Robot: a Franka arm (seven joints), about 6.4 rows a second.
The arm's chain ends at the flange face. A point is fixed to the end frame.
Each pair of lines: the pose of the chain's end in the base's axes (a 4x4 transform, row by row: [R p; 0 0 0 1], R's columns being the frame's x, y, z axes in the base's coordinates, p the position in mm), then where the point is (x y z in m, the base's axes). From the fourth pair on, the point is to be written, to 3 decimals.
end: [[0.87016 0.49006 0.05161 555.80], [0.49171 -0.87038 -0.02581 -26.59], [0.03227 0.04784 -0.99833 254.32], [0 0 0 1]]
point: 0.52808 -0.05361 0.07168
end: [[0.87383 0.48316 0.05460 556.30], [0.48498 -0.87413 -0.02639 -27.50], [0.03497 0.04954 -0.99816 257.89], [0 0 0 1]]
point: 0.52896 -0.05434 0.07517
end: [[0.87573 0.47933 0.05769 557.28], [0.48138 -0.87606 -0.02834 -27.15], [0.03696 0.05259 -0.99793 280.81], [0 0 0 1]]
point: 0.53041 -0.05419 0.09805
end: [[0.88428 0.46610 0.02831 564.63], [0.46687 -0.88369 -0.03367 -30.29], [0.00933 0.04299 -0.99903 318.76], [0 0 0 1]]
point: 0.532 -0.058 0.137
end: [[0.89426 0.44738 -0.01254 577.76], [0.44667 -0.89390 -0.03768 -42.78], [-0.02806 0.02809 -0.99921 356.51], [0 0 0 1]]
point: 0.537 -0.070 0.176
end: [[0.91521 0.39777 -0.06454 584.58], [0.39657 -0.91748 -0.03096 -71.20], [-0.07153 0.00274 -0.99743 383.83], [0 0 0 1]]
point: 0.534 -0.095 0.206
